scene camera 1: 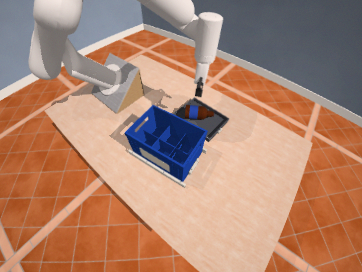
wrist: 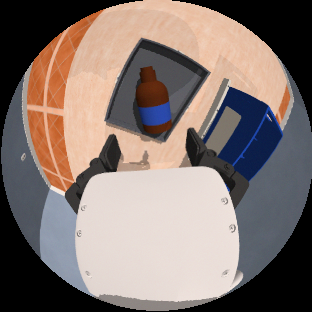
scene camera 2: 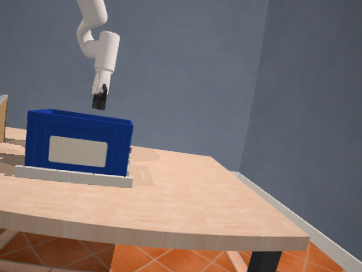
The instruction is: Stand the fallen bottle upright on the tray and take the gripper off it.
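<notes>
A brown bottle with a blue band lies on its side in the dark grey tray. Its neck points away from the gripper in the wrist view. My gripper is open and empty. It is above the table near the tray, clear of the bottle. In scene camera 2, the bottle and the tray do not show; the crate stands in front.
A blue crate with inner dividers stands beside the tray, with light rails at its base. The arm's sloped mount stands on the wooden table.
</notes>
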